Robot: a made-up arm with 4 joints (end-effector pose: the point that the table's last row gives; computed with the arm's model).
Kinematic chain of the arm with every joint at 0, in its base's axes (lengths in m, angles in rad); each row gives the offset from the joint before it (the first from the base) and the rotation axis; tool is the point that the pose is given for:
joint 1: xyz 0 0 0.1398 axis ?
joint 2: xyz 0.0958 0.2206 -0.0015 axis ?
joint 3: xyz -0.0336 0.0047 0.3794 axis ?
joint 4: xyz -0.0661 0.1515 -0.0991 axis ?
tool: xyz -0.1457 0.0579 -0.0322
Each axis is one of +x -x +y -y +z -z.
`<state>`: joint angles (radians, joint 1 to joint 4).
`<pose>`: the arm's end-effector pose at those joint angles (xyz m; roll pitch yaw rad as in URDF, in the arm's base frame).
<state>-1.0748 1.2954 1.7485 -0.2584</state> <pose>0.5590 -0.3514 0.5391 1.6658 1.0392 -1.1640</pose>
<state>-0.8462 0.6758 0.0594 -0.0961</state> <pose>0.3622 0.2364 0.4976 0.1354 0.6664 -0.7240</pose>
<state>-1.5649 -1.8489 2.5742 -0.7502</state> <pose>0.2140 0.3581 -0.2465 -1.2764 -0.6471 2.3814</pose>
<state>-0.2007 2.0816 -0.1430 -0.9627</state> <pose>0.4636 0.1822 0.2219 2.1403 0.4569 1.8090</pose>
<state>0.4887 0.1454 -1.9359 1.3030</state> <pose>0.0337 0.0099 0.2880 -2.3142 -1.0216 1.2090</pose>
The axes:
joint 1: +z
joint 2: +y
joint 3: +x
joint 4: -z

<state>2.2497 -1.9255 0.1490 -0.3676</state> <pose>-0.2641 -0.3037 -0.1968 -2.2991 -1.0286 -1.6516</pose>
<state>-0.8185 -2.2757 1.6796 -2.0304</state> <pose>0.1617 0.3487 -0.1799 -1.3953 1.1559 2.5669</pose>
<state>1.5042 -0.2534 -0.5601 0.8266</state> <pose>-0.4125 -0.0552 0.2056 -0.1973 -0.5802 0.6634</pose>
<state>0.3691 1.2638 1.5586 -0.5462</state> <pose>0.3357 0.5139 0.5327 1.5659 0.7176 0.3775</pose>
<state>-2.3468 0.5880 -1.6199 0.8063</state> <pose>0.0475 -0.0653 0.3008 -1.6126 -0.2176 -2.3105</pose>
